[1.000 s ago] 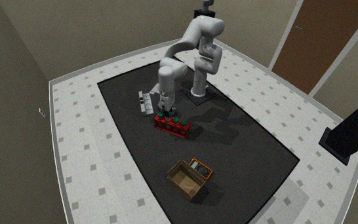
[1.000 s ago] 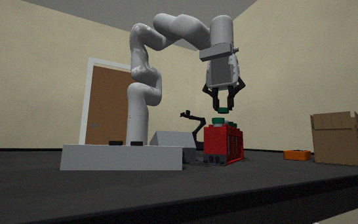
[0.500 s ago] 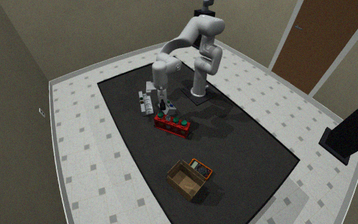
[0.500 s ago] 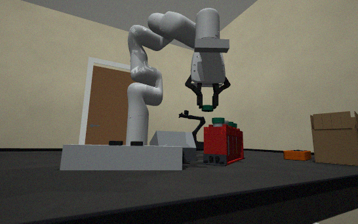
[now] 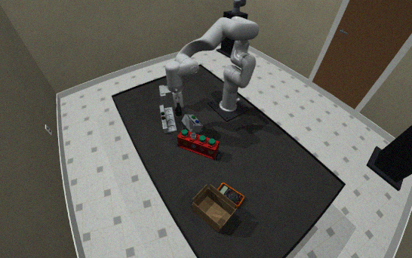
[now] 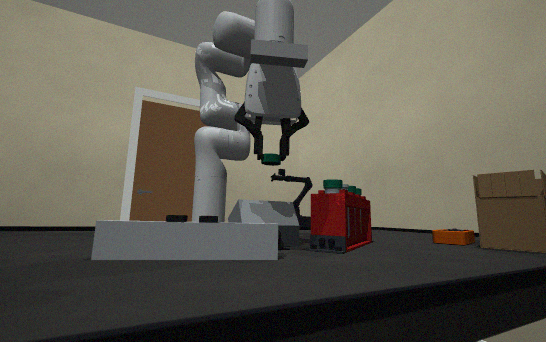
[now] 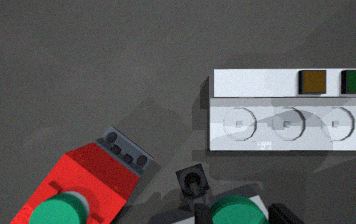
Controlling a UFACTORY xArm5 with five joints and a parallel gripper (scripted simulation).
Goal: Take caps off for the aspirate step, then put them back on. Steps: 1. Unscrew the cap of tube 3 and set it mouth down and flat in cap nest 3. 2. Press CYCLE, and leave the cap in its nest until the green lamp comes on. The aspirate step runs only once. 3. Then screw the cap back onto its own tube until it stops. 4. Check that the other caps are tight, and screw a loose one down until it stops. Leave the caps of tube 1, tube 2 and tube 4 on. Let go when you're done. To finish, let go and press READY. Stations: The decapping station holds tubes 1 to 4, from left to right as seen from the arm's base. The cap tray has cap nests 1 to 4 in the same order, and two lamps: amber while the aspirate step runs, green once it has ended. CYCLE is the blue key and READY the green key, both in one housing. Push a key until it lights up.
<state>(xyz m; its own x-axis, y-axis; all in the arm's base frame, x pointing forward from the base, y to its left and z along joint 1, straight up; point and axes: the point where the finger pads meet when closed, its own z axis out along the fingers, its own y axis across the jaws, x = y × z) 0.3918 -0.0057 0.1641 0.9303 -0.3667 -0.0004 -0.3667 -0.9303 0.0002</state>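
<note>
My hand is 110 mm above the blue CYCLE key, 100 mm past it and 50 mm to the right of it. Also, from my hand: grey key housing: 120 mm below, 80 mm behind, 20 mm to the left; then green READY key: 110 mm below, 100 mm behind; then orange meter: 500 mm to the left, 160 mm below, 30 mm ahead.
</note>
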